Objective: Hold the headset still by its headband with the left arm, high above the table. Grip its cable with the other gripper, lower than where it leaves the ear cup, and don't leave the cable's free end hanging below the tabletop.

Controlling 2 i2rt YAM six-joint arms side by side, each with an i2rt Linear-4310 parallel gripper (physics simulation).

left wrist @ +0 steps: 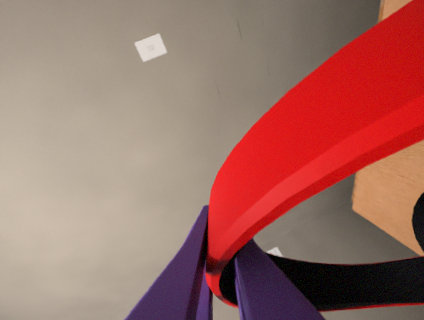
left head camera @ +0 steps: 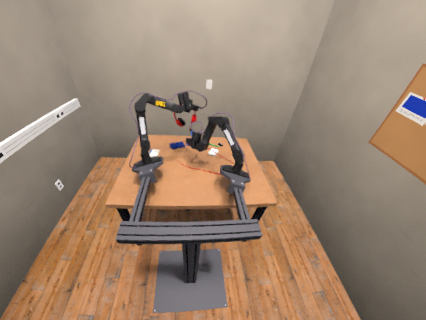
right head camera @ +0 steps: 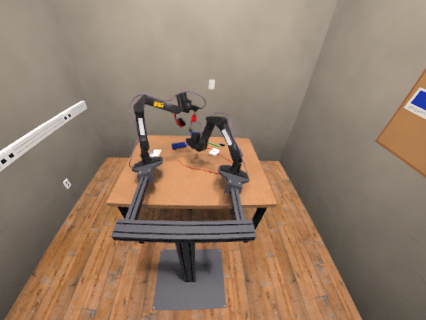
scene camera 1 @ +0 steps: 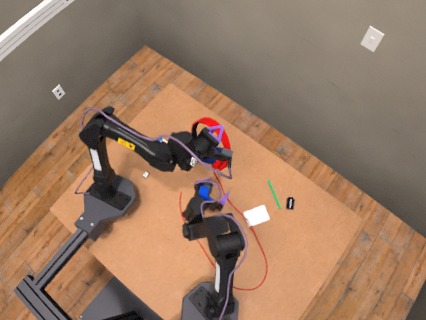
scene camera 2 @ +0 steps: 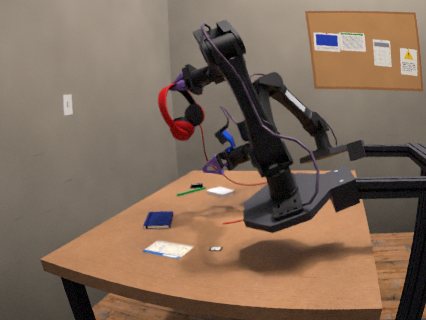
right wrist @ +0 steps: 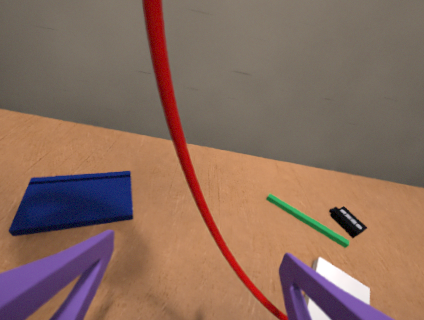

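Seen in the pictures: left gripper, between the fingertips: (left wrist: 218, 211) (scene camera 1: 222, 127); right gripper, between the fingertips: (scene camera 1: 219, 185) (scene camera 2: 207, 167) (right wrist: 200, 251); left arm's base, origin of its link: (left head camera: 147, 162) (right head camera: 147, 162) (scene camera 1: 108, 195) (scene camera 2: 285, 196); right arm's base, origin of its link: (left head camera: 235, 172) (right head camera: 233, 172) (scene camera 1: 211, 312).
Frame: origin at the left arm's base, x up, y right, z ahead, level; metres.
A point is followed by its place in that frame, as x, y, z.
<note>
The red and black headset (scene camera 2: 163, 107) @(0.224, 0.225, 0.355) (scene camera 1: 205, 121) @(0.291, 0.276, 0.353) (left head camera: 194, 118) @(0.203, 0.378, 0.260) hangs high above the table. My left gripper (left wrist: 218, 211) @(0.285, 0.335, 0.364) (scene camera 2: 178, 83) is shut on its red headband (left wrist: 300, 125). The red cable (scene camera 2: 204, 142) @(0.090, 0.357, 0.264) (right wrist: 182, 155) @(0.064, 0.368, 0.263) runs down from the ear cup, loops over the tabletop at the right in scene camera 1 and passes under the right arm. Its free end (scene camera 1: 180, 194) @(-0.152, 0.227, 0.182) (scene camera 2: 225, 223) @(-0.153, 0.225, 0.187) lies on the table. My right gripper (right wrist: 200, 251) @(-0.002, 0.384, 0.262) (scene camera 2: 213, 165) @(-0.002, 0.384, 0.262) is open, below the headset and above the table. The cable crosses between its fingertips in the right wrist view; its depth there is unclear.
On the wooden table (scene camera 2: 300, 280) @(-0.156, -0.154, -0.035) lie a blue notebook (scene camera 2: 159, 220) @(-0.144, 0.224, 0.407) (right wrist: 75, 202) @(-0.144, 0.245, 0.405), a green stick (right wrist: 307, 220) @(-0.147, 0.602, 0.378) (scene camera 1: 274, 194) @(-0.146, 0.605, 0.381), a black item (right wrist: 348, 221) @(-0.142, 0.681, 0.370) (scene camera 1: 290, 203) @(-0.142, 0.688, 0.375), a white block (scene camera 1: 257, 215) @(-0.141, 0.578, 0.256) (scene camera 2: 220, 191) @(-0.141, 0.559, 0.251), a ticket-like card (scene camera 2: 168, 249) @(-0.154, 0.020, 0.318) and a small white-and-black piece (scene camera 2: 216, 248) @(-0.154, 0.034, 0.186).
</note>
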